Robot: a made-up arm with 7 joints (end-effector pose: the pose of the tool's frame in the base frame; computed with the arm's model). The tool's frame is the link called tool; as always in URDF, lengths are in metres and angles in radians.
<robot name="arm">
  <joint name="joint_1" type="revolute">
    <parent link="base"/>
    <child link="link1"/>
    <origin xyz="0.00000 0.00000 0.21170"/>
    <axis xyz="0 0 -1"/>
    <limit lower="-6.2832" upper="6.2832"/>
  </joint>
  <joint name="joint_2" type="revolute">
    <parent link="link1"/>
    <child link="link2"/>
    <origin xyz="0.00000 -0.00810 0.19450"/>
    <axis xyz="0 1 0"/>
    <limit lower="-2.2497" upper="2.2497"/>
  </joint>
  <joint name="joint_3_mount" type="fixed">
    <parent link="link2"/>
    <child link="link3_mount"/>
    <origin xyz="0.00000 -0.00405 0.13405"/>
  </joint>
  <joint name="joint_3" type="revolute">
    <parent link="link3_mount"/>
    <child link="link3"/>
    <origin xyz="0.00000 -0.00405 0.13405"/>
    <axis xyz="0 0 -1"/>
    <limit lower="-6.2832" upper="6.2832"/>
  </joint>
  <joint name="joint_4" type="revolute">
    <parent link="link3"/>
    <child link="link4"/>
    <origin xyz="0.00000 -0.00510 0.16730"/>
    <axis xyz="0 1 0"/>
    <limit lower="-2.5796" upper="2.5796"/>
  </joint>
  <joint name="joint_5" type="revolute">
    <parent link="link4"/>
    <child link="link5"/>
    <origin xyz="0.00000 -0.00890 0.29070"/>
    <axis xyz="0 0 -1"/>
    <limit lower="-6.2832" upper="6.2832"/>
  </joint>
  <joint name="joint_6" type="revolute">
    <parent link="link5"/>
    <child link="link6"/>
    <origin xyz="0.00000 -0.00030 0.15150"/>
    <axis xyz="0 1 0"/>
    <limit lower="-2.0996" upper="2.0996"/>
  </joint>
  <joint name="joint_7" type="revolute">
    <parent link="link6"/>
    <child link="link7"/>
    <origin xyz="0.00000 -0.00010 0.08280"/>
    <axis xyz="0 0 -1"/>
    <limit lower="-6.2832" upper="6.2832"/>
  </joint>
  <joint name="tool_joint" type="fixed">
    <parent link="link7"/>
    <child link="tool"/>
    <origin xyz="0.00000 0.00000 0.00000" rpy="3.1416 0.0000 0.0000"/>
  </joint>
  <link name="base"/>
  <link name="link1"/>
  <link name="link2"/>
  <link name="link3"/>
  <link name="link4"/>
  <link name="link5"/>
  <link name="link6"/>
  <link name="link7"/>
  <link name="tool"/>
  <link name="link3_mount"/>
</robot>
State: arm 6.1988 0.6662 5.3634 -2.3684 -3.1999 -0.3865 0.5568
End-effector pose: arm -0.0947 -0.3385 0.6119 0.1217 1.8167 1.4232
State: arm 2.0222 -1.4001 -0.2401 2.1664 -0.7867 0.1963 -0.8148
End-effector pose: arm 0.1003 0.0177 0.8378 -2.1161 0.4706 0.1711
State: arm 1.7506 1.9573 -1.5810 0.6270 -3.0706 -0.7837 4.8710
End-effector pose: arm 0.1871 -0.7880 0.0889 -1.8939 0.1314 2.0310
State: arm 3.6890 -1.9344 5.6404 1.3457 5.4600 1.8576 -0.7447
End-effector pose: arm 0.3330 -0.5203 0.5267 0.1162 1.3211 0.1083
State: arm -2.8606 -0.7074 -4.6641 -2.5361 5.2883 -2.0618 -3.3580
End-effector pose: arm 0.0479 -0.2056 0.4253 0.3724 -1.0857 0.2630
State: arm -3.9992 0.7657 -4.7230 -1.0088 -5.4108 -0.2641 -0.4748
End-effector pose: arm 0.0107 -0.6498 0.9137 -0.6072 -1.7512 -1.1474
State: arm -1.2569 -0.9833 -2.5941 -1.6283 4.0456 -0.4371 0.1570
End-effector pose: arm 0.2076 -0.1715 1.0290 2.8297 0.1264 -0.4552
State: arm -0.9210 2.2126 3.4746 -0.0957 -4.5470 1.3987 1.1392
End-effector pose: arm 0.3565 0.5589 -0.1938 -0.4170 1.1098 -1.4629
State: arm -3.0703 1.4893 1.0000 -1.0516 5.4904 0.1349 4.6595
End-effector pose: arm -0.7039 -0.3106 0.7117 -1.6617 1.0960 -0.1593
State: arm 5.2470 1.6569 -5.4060 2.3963 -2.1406 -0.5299 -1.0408
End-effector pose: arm 0.2741 -0.1307 0.2290 -1.6950 0.4173 0.4699
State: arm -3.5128 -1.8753 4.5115 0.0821 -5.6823 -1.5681 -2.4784
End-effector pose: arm 0.7574 0.3528 0.1175 -0.0803 1.4584 -2.0630
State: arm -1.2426 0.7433 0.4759 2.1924 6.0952 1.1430 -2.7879
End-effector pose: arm 0.2588 0.2196 0.2711 -0.3939 0.7939 0.8717
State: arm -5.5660 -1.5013 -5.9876 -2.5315 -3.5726 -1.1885 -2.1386
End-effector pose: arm -0.0182 0.1446 0.1045 0.4432 1.0177 -2.8590
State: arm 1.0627 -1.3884 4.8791 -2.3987 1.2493 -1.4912 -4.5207
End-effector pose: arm -0.3010 -0.0468 0.3134 0.0924 -0.3438 -0.1099
